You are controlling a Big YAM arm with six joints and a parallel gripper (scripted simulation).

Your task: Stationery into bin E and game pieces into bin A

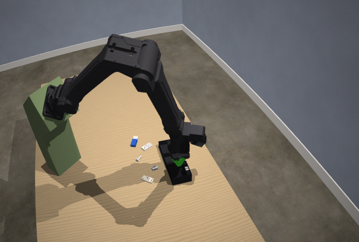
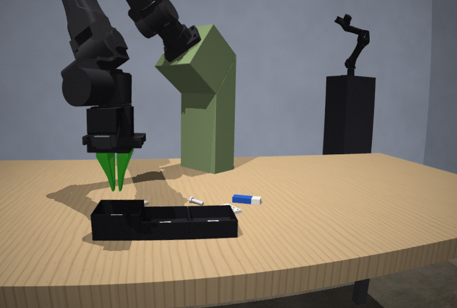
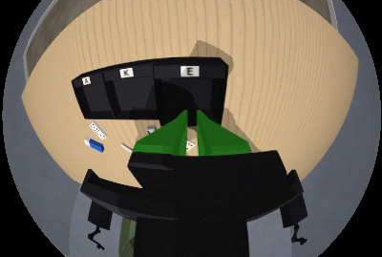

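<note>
My hand is 10 mm short of the joined black bins, 80 mm to the right of it and 60 mm above it. From my hand the other things lie so: grey bolt 130 mm behind, 170 mm to the left, 80 mm below; white domino 130 mm behind, 40 mm to the left, 80 mm below; blue-and-white eraser 100 mm behind, 290 mm to the left, 80 mm below.
</note>
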